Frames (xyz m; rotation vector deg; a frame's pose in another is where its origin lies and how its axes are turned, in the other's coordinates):
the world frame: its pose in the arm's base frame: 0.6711 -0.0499 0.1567 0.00 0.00 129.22
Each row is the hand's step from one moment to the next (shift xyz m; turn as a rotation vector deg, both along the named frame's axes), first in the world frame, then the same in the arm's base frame.
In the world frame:
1: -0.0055 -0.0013 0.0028 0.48 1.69 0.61
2: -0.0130 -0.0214 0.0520 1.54 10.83 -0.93
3: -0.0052 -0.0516 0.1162 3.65 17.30 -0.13
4: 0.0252 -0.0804 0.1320 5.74 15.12 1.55
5: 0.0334 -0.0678 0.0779 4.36 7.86 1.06
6: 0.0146 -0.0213 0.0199 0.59 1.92 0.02
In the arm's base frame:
1: 0.0045 -0.0034 0.0028 -1.61 -0.70 0.61
2: 0.0248 0.0035 0.0520 -9.36 -5.65 -0.93
3: 0.0433 0.0286 0.1162 -15.71 -8.11 -0.13
4: 0.0464 0.0704 0.1320 -15.34 -5.11 1.55
5: 0.0314 0.0687 0.0779 -8.85 -1.59 1.06
6: 0.0073 0.0248 0.0199 -1.86 -0.76 0.02

